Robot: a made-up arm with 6 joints. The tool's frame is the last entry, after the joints. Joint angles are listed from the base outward.
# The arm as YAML. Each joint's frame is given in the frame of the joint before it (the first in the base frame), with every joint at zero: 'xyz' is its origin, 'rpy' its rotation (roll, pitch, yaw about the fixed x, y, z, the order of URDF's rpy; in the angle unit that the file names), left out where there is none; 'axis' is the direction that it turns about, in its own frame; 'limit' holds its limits. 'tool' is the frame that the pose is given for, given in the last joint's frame.
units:
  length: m
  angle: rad
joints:
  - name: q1
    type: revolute
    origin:
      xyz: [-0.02, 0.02, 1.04]
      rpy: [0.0, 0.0, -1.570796]
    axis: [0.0, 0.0, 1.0]
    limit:
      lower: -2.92
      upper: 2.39
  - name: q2
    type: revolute
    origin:
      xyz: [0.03, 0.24, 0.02]
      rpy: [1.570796, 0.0, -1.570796]
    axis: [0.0, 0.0, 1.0]
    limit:
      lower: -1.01
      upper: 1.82
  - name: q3
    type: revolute
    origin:
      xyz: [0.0, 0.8, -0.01]
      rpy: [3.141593, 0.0, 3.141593]
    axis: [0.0, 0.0, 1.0]
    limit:
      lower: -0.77
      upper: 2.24
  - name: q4
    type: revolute
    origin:
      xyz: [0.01, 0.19, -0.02]
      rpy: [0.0, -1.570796, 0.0]
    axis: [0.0, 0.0, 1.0]
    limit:
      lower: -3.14
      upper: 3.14
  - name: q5
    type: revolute
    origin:
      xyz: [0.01, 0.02, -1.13]
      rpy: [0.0, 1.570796, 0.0]
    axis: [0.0, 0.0, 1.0]
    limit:
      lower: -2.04
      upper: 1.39
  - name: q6
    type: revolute
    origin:
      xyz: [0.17, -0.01, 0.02]
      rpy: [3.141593, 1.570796, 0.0]
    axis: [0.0, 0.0, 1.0]
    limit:
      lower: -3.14
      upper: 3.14
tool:
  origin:
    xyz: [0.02, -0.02, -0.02]
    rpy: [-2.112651, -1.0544, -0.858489]
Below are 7 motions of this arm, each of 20 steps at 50 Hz.
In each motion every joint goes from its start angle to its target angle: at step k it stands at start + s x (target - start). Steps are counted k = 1, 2, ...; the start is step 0. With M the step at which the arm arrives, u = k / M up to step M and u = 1 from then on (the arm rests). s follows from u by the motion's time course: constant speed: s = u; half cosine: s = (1 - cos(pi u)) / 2; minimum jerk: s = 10 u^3 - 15 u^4 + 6 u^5.
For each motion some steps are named. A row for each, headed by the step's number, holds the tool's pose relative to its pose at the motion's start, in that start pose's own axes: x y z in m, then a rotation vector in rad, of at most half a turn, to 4 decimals.
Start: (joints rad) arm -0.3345 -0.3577 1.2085 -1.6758 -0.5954 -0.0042
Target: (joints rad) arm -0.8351 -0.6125 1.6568 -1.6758 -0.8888 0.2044
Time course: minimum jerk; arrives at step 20
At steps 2, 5, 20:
2: 0.0021 -0.0021 0.0092 0.0095 -0.0011 0.0002
5: 0.0219 -0.0315 0.1101 0.1155 -0.0140 0.0037
20: -0.0312 -0.7597 0.8243 1.1307 -0.1795 0.1728

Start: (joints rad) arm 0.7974 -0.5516 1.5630 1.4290 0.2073 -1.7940
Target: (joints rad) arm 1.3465 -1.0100 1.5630 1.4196 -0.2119 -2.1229
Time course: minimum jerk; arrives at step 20
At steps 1, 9, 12, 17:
1: 0.0006 0.0011 -0.0006 -0.0012 -0.0003 -0.0004
9: 0.2490 0.3246 -0.2924 -0.4221 -0.0853 -0.1591
12: 0.4573 0.4644 -0.5529 -0.7140 -0.1408 -0.2744
17: 0.7071 0.5263 -0.8548 -1.0232 -0.1988 -0.4067

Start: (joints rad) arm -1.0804 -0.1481 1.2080 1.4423 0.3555 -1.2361
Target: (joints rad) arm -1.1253 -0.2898 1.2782 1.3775 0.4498 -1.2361
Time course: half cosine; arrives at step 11
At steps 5, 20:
5: 0.0907 0.1339 -0.0593 -0.0032 -0.0034 -0.1036
20: 0.2311 0.3035 -0.1252 0.0001 -0.0041 -0.2442

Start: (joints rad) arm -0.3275 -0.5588 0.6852 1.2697 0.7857 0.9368
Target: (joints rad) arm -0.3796 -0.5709 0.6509 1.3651 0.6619 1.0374
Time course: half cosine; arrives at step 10
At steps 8, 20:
8: 0.0271 0.0082 0.0365 0.2135 0.0723 -0.0900
20: 0.0302 0.0086 0.0402 0.2362 0.0794 -0.1001

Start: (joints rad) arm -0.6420 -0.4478 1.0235 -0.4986 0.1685 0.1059
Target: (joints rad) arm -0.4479 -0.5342 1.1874 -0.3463 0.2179 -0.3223
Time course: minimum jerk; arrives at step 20
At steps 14, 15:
14: 0.1895 0.2862 -0.0607 -0.3919 0.2376 -0.1303
15: 0.2037 0.3052 -0.0697 -0.4190 0.2553 -0.1399

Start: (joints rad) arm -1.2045 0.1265 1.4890 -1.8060 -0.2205 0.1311
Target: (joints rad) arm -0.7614 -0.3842 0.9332 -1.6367 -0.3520 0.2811
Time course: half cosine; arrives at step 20
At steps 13, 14, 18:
13: 0.0803 -0.1010 0.2481 -0.0117 0.0856 0.1607
14: 0.0962 -0.1071 0.2668 -0.0117 0.0955 0.1751
18: 0.1450 -0.1216 0.3120 -0.0110 0.1239 0.2137

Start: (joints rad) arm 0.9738 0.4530 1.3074 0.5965 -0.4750 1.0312
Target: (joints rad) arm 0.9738 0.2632 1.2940 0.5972 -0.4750 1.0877
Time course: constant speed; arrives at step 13
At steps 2, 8, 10, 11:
2: 0.0079 -0.0256 -0.0520 -0.0082 -0.0244 0.0056
8: 0.0395 -0.1068 -0.2043 -0.0322 -0.0974 0.0236
10: 0.0525 -0.1353 -0.2537 -0.0400 -0.1217 0.0300
11: 0.0596 -0.1498 -0.2781 -0.0440 -0.1338 0.0333

